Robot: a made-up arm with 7 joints. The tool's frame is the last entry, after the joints.
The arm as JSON. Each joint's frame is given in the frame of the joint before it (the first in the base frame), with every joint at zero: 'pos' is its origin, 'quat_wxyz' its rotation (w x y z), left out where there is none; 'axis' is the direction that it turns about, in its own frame. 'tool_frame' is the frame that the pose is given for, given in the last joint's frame.
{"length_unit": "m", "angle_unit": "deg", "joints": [
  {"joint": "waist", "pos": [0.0, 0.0, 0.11], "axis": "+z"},
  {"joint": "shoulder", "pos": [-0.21, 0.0, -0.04], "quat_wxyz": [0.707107, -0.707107, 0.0, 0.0], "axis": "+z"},
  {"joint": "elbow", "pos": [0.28, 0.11, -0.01], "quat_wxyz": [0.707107, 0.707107, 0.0, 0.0], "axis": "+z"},
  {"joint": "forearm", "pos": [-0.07, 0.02, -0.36], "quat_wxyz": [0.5, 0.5, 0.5, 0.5], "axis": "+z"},
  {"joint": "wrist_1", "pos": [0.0, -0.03, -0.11], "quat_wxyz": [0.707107, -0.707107, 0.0, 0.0], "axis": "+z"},
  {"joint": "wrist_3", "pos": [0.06, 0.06, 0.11], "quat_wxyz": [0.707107, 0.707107, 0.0, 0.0], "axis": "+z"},
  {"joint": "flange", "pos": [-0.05, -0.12, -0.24], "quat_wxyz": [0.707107, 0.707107, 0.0, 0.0], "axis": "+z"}
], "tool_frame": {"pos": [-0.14, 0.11, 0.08], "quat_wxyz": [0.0, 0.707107, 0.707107, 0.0]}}
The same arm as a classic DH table. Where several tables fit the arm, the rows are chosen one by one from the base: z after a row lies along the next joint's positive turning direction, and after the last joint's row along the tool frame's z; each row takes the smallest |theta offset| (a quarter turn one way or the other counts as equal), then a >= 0, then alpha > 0; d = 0 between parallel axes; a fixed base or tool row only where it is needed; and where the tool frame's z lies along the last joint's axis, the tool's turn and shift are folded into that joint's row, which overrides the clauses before.
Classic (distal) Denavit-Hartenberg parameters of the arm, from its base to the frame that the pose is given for. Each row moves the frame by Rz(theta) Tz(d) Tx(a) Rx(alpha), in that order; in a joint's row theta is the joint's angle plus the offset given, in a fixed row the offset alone. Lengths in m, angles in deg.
waist: d 0.07; theta offset 0; a -0.21; alpha -90
shoulder: d -0.01; theta offset 0; a 0.28; alpha 90
elbow: d -0.47; theta offset 90; a 0.02; alpha 90
forearm: d -0.18; theta offset 0; a 0; alpha -90
wrist_1: d 0.08; theta offset 0; a 0.06; alpha 90
wrist_3: d -0.3; theta offset 0; a -0.05; alpha 90
flange: d 0; theta offset -38.16; a -0.178; alpha 180
tool (fixed): d -0.2; theta offset -128.16; a 0; alpha 0

